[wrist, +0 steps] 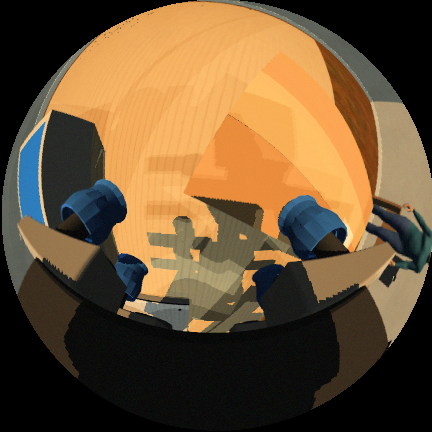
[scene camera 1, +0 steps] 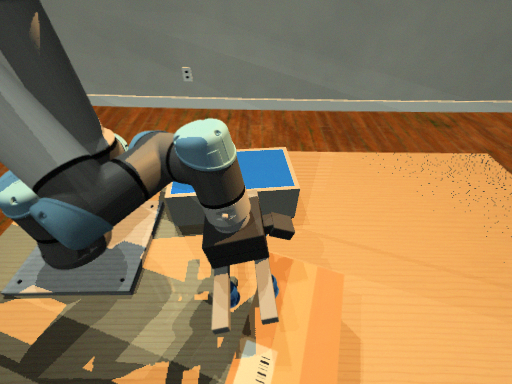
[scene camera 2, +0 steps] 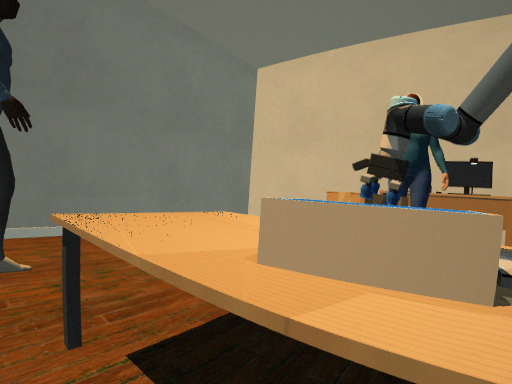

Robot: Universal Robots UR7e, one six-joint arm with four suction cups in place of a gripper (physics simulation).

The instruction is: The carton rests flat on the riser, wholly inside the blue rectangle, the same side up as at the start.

Scene:
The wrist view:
suction head: 304,222
carton: 283,137, gripped by the suction head
riser: 57,163, on the table

